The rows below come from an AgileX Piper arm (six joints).
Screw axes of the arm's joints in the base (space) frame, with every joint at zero. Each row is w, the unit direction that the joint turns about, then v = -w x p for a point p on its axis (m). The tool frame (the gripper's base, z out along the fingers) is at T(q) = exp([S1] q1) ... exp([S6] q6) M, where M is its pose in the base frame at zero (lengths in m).
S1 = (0, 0, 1, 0.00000, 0.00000, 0.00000)
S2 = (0, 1, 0, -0.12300, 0.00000, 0.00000)
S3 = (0, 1, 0, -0.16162, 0.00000, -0.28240)
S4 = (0.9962, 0, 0.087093, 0.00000, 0.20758, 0.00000)
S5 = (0, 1, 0, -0.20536, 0.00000, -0.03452)
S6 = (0.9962, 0, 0.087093, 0.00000, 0.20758, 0.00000)
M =
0.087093 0 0.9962 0.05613
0 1 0 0.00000
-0.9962 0 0.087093 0.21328
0 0 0 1
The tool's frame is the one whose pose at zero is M.
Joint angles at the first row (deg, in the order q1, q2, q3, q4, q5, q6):
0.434, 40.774, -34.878, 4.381, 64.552, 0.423
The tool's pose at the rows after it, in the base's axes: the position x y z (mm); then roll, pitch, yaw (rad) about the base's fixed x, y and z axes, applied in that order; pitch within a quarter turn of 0, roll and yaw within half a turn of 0:
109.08 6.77 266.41 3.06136 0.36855 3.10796
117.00 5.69 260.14 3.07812 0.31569 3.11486
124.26 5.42 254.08 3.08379 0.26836 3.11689
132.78 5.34 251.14 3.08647 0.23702 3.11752
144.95 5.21 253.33 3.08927 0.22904 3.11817
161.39 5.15 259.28 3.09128 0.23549 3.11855
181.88 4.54 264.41 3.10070 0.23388 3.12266
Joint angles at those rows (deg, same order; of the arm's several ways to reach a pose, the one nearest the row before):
0.436, 44.207, -34.982, 4.145, 64.552, 0.426
0.436, 47.375, -34.982, 3.352, 64.445, 0.425
0.435, 50.325, -34.997, 3.131, 64.231, 0.424
0.433, 53.204, -35.707, 3.043, 63.860, 0.422
0.432, 56.272, -37.701, 2.905, 63.248, 0.421
0.435, 59.818, -40.925, 2.786, 62.559, 0.424
0.435, 64.329, -44.855, 2.252, 62.084, 0.424

